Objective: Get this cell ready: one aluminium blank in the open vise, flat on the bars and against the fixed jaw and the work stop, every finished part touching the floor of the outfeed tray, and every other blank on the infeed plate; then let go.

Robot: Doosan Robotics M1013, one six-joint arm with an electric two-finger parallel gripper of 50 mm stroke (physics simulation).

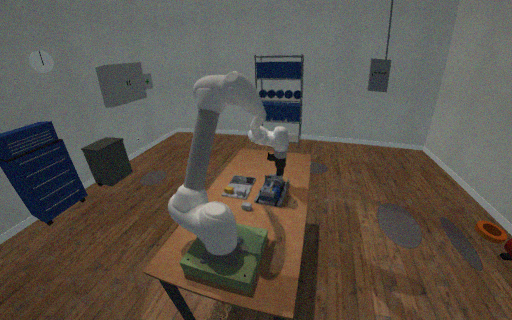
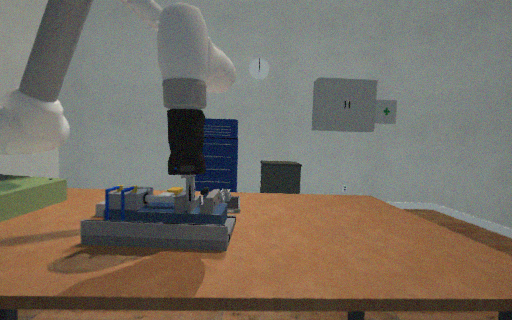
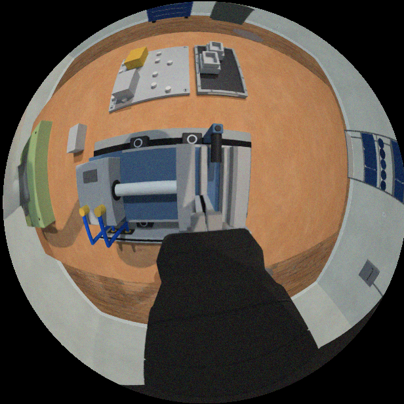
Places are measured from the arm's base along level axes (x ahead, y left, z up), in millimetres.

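Where they show: gripper, fingertip midpoint: [image 1: 276,180] [image 2: 191,200]; arm's base, link origin: [image 1: 222,250].
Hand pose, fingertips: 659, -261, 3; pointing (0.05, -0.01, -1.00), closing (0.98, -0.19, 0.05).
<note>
Things, the pixels of their top centre, and the offset from my fingertips, as dx, dy, dz.
- vise, top centre: [image 2: 170,190] [image 1: 272,181] -49, +28, +17
- loose grey block, top centre: [image 2: 108,201] [image 1: 246,204] -234, +199, -46
My gripper [image 1: 280,173] [image 2: 190,194] [image 3: 201,203] is low between the jaws of the vise [image 3: 150,162] [image 2: 160,216], shut on a grey aluminium blank [image 3: 214,221], mostly hidden by fingers and gripper body. The movable jaw [image 3: 185,175] is left of it, the fixed jaw [image 3: 241,185] right, the work stop [image 3: 216,147] beyond. Contact with bars and stop is hidden. A silver blank [image 3: 126,84] and a yellow block [image 3: 135,58] are on the infeed plate [image 3: 176,77]. Two pocketed finished parts [image 3: 210,62] [image 3: 216,48] are in the outfeed tray [image 3: 220,93]; floor contact is unclear.
A loose grey block [image 3: 76,138] [image 1: 246,205] lies on the table between the vise and the green robot base [image 3: 42,175] [image 1: 225,267]. Blue hooked handles with yellow ends [image 3: 100,212] stand at the vise's left end. The plate and tray lie across the table from the vise.
</note>
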